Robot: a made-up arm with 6 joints. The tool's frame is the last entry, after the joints.
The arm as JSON. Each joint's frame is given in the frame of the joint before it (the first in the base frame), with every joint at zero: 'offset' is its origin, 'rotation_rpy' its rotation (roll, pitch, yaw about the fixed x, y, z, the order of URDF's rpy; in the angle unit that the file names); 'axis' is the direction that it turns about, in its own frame. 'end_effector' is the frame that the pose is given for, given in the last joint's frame.
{
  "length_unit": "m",
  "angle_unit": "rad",
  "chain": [
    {
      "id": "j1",
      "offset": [
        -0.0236,
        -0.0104,
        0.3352
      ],
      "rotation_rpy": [
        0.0,
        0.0,
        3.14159
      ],
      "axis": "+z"
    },
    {
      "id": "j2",
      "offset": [
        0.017,
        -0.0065,
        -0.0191
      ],
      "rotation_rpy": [
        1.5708,
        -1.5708,
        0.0
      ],
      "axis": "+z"
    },
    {
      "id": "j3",
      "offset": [
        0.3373,
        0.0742,
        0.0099
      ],
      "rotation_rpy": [
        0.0,
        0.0,
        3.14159
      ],
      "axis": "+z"
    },
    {
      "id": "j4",
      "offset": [
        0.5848,
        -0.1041,
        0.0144
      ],
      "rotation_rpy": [
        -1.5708,
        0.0,
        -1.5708
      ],
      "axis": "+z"
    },
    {
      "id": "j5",
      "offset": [
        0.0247,
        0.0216,
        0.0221
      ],
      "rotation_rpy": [
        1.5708,
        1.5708,
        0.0
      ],
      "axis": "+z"
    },
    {
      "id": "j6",
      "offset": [
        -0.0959,
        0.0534,
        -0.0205
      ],
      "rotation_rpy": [
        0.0,
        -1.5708,
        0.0
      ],
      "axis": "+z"
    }
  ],
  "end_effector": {
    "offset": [
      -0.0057,
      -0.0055,
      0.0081
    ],
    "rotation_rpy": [
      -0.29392,
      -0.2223,
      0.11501
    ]
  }
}
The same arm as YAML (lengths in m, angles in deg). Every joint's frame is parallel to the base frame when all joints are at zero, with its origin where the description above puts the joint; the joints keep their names.
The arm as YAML. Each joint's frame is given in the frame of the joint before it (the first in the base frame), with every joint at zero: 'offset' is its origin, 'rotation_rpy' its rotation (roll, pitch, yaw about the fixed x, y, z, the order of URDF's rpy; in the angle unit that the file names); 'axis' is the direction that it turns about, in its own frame. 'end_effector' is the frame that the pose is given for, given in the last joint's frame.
length_unit: m
angle_unit: deg
chain:
  - id: j1
    offset: [-0.0236, -0.0104, 0.3352]
    rotation_rpy: [0.0, 0.0, 0.0]
    axis: [0.0, 0.0, 1.0]
  - id: j2
    offset: [-0.017, 0.0065, -0.0191]
    rotation_rpy: [0.0, 0.0, 0.0]
    axis: [0.0, 1.0, 0.0]
  - id: j3
    offset: [0.0742, 0.0099, 0.3373]
    rotation_rpy: [0.0, 0.0, 0.0]
    axis: [0.0, 1.0, 0.0]
  - id: j4
    offset: [0.1041, 0.0144, -0.5848]
    rotation_rpy: [0.0, 0.0, 0.0]
    axis: [0.0, 0.0, -1.0]
  - id: j5
    offset: [0.0247, -0.0216, -0.0221]
    rotation_rpy: [0.0, 0.0, 0.0]
    axis: [0.0, 1.0, 0.0]
  - id: j6
    offset: [0.0534, -0.0205, -0.0959]
    rotation_rpy: [0.0, 0.0, 0.0]
    axis: [0.0, 0.0, -1.0]
end_effector:
  offset: [-0.0055, -0.0057, -0.0081]
  rotation_rpy: [163.16, 12.74, 83.41]

